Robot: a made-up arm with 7 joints. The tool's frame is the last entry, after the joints.
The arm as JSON. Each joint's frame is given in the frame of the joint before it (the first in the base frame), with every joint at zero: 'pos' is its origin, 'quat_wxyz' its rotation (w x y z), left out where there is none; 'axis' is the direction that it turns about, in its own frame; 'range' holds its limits. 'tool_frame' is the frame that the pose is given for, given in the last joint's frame.
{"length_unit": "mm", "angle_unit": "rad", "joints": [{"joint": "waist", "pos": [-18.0, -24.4, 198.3], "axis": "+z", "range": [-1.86, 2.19]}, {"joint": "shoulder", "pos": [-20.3, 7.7, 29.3], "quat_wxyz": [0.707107, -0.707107, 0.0, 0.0], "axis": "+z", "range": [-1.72, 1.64]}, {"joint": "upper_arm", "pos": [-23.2, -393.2, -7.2], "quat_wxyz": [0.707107, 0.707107, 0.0, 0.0], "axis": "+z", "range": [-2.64, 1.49]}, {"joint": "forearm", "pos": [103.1, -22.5, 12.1], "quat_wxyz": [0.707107, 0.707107, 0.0, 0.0], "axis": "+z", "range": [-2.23, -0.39]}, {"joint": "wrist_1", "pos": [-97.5, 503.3, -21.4], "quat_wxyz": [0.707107, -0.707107, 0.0, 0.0], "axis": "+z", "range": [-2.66, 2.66]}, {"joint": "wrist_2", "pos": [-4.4, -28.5, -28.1], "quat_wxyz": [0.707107, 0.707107, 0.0, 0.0], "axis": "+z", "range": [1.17, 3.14]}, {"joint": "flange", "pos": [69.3, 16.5, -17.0], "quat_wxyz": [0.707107, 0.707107, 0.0, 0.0], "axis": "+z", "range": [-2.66, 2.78]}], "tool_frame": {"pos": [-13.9, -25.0, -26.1], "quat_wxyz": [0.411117, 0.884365, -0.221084, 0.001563]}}
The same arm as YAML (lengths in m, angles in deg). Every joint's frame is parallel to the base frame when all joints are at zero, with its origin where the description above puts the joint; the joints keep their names.
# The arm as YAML. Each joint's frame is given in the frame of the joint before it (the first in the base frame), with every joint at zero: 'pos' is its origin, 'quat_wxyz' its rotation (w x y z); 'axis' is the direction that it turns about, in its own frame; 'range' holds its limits. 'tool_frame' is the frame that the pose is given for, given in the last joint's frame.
length_unit: m
angle_unit: deg
joints:
  - joint: waist
    pos: [-0.018, -0.0244, 0.1983]
    quat_wxyz: [1.0, 0.0, 0.0, 0.0]
    axis: "+z"
    range: [-106.57, 125.48]
  - joint: shoulder
    pos: [-0.0203, 0.0077, 0.0293]
    quat_wxyz: [1.0, 0.0, 0.0, 0.0]
    axis: "+y"
    range: [-98.55, 93.97]
  - joint: upper_arm
    pos: [-0.0232, -0.0072, 0.3932]
    quat_wxyz: [1.0, 0.0, 0.0, 0.0]
    axis: "+z"
    range: [-151.26, 85.37]
  - joint: forearm
    pos: [0.1031, -0.0225, 0.0121]
    quat_wxyz: [1.0, 0.0, 0.0, 0.0]
    axis: "-y"
    range: [-127.77, -22.35]
  - joint: wrist_1
    pos: [-0.0975, 0.0214, 0.5033]
    quat_wxyz: [1.0, 0.0, 0.0, 0.0]
    axis: "+z"
    range: [-152.41, 152.41]
  - joint: wrist_2
    pos: [-0.0044, -0.0285, -0.0281]
    quat_wxyz: [1.0, 0.0, 0.0, 0.0]
    axis: "-y"
    range: [67.04, 179.91]
  - joint: flange
    pos: [0.0693, 0.017, 0.0165]
    quat_wxyz: [1.0, 0.0, 0.0, 0.0]
    axis: "-z"
    range: [-152.41, 159.28]
tool_frame:
  pos: [-0.0139, 0.025, 0.0261]
  quat_wxyz: [0.884365, -0.411117, 0.001563, 0.221084]

